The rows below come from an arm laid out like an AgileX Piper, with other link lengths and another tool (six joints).
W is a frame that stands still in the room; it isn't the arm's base.
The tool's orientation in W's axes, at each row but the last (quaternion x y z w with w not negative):
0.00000, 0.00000, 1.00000, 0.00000
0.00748, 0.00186, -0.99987, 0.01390
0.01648, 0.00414, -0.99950, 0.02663
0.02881, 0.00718, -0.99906, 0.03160
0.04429, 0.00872, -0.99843, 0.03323
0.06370, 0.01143, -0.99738, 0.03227
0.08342, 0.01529, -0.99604, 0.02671
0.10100, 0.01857, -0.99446, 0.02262
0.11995, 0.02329, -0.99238, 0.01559
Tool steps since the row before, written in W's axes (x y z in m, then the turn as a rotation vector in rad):
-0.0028, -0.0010, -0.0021, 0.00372, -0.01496, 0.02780
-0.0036, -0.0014, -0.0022, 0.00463, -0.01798, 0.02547
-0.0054, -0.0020, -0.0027, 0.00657, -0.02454, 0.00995
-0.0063, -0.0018, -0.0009, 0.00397, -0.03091, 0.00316
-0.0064, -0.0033, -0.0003, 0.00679, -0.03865, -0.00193
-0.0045, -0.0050, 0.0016, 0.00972, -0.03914, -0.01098
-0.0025, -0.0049, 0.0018, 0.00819, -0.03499, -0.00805
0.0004, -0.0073, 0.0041, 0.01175, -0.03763, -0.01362
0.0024, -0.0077, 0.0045, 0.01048, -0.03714, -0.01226
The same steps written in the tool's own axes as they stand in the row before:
0.0028, 0.0010, -0.0021, -0.00372, 0.01496, 0.02780
0.0037, 0.0013, -0.0021, -0.00451, 0.01801, 0.02547
0.0056, 0.0017, -0.0025, -0.00558, 0.02478, 0.00995
0.0064, 0.0014, -0.0005, -0.00220, 0.03106, 0.00343
0.0066, 0.0029, 0.0003, -0.00404, 0.03904, -0.00173
0.0046, 0.0047, 0.0023, -0.00576, 0.03989, -0.01106
0.0024, 0.0047, 0.0024, -0.00495, 0.03559, -0.00807
-0.0009, 0.0072, 0.0042, -0.00720, 0.03858, -0.01412
-0.0032, 0.0076, 0.0042, -0.00630, 0.03799, -0.01253

